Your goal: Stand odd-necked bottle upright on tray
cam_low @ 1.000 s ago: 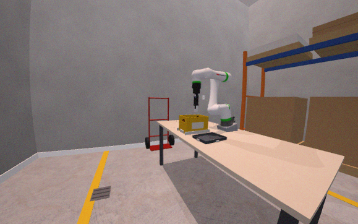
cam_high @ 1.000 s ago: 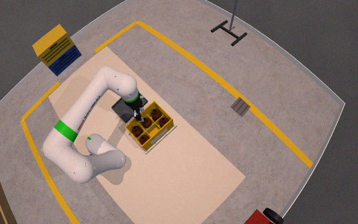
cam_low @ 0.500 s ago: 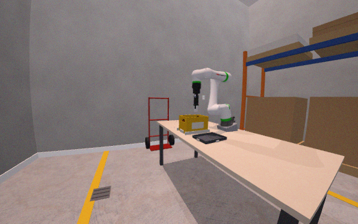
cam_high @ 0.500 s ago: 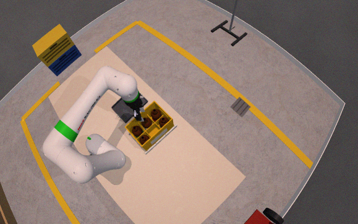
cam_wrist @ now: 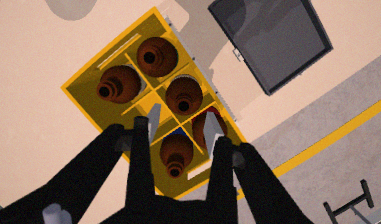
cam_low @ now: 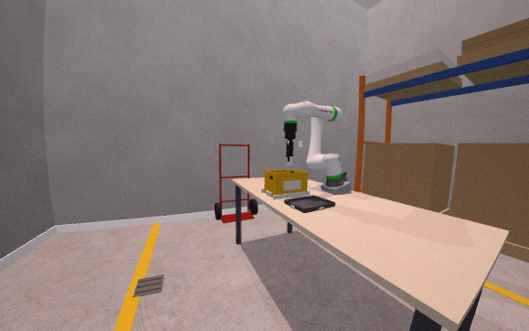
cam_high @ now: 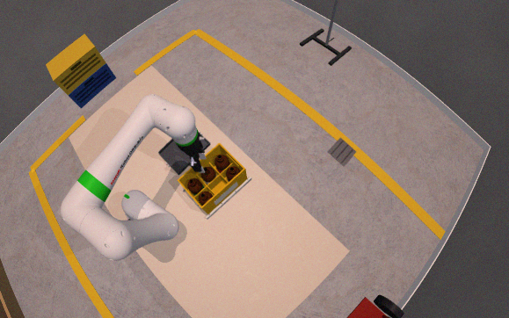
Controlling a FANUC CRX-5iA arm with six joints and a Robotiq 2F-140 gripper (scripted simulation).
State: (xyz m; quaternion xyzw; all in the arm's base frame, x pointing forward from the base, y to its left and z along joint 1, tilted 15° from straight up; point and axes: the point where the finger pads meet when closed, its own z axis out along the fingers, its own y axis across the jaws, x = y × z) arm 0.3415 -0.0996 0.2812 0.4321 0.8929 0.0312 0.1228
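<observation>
The brown bottle is 16 cm below my hand. Also, from my hand: yellow crate: 4 cm to the right, 17 cm below; then dark tray: 3 cm ahead, 25 cm to the left, 24 cm below.
</observation>
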